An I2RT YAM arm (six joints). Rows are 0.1 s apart.
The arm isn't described. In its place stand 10 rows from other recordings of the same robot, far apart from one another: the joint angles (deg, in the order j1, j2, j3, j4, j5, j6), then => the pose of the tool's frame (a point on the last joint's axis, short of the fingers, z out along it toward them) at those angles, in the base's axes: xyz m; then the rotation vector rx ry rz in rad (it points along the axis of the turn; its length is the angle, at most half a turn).
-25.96, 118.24, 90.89, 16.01, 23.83, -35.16 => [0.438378 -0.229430 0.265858 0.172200 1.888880 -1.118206]
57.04, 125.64, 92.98, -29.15, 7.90, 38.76 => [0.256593 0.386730 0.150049 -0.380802 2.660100 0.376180]
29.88, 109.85, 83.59, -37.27, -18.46, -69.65 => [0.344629 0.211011 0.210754 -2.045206 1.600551 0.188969]
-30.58, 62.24, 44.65, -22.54, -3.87, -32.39 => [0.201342 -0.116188 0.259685 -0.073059 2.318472 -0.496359]
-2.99, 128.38, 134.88, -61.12, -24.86, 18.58 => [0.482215 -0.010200 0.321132 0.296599 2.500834 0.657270]
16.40, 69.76, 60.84, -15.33, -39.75, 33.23 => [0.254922 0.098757 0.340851 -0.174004 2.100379 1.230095]
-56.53, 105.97, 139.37, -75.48, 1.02, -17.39 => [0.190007 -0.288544 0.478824 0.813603 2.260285 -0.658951]
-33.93, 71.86, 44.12, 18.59, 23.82, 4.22 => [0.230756 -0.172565 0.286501 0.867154 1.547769 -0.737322]
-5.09, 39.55, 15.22, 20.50, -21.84, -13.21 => [0.171702 -0.001997 0.228187 -0.403104 1.582730 0.067100]
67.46, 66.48, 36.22, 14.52, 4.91, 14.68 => [0.103193 0.240692 0.254236 -0.808293 1.771114 0.904976]
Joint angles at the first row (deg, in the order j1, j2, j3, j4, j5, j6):
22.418 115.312 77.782 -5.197 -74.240 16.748
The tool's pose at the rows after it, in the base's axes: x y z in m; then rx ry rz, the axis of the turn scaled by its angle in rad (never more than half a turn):
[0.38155 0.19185 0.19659 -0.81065 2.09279 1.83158]
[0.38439 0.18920 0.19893 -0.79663 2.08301 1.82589]
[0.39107 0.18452 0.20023 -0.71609 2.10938 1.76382]
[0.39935 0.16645 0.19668 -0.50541 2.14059 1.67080]
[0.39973 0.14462 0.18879 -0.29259 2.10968 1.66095]
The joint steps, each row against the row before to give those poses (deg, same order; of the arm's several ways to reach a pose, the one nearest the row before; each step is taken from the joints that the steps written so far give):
-0.323 -0.239 0.154 0.398 0.094 0.235
-0.471 -0.112 -0.059 1.714 0.105 1.394
-0.816 0.005 -0.197 3.171 3.540 3.594
-2.425 -0.737 -3.546 9.357 6.447 9.076
-2.668 -0.886 -6.364 14.251 3.689 11.804

